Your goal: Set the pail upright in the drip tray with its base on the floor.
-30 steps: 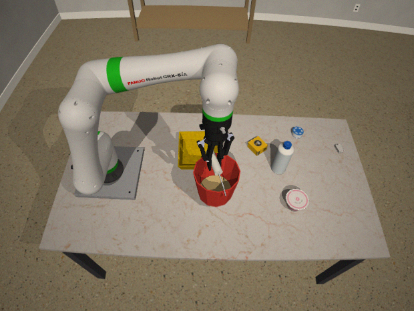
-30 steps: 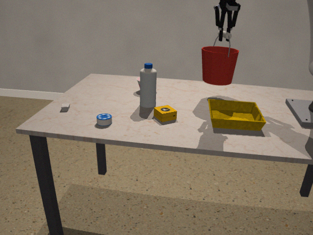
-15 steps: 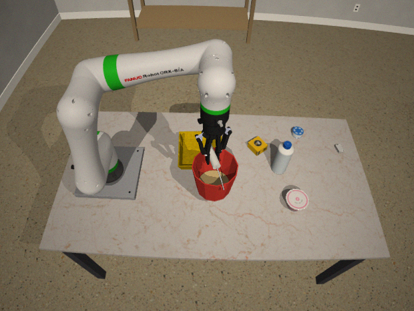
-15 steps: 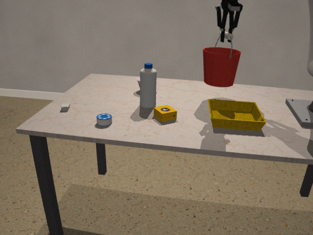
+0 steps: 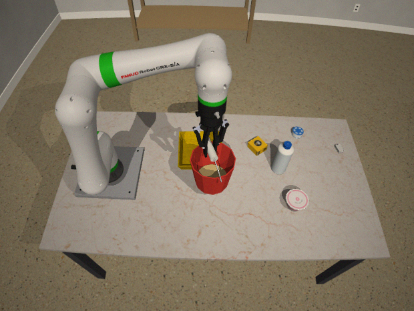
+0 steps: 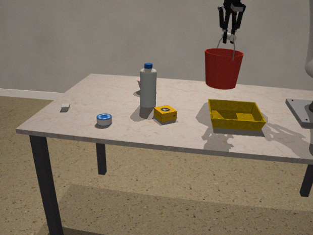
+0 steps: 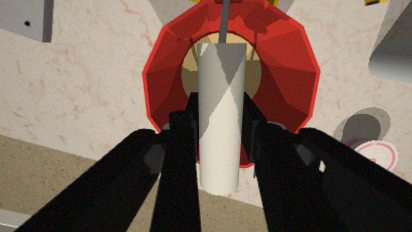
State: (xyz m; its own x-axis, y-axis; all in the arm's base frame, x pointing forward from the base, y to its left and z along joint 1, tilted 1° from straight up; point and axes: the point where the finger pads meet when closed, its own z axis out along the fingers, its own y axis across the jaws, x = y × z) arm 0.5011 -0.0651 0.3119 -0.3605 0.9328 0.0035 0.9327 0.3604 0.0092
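The red pail lies 10 mm ahead of my hand and 100 mm below it. The rest, counted from my hand: white bottle 360 mm ahead, 150 mm to the left, 240 mm below; drip tray 50 mm behind, 220 mm to the left, 320 mm below; pink-rimmed round dish 410 mm ahead, 60 mm to the right, 290 mm below.
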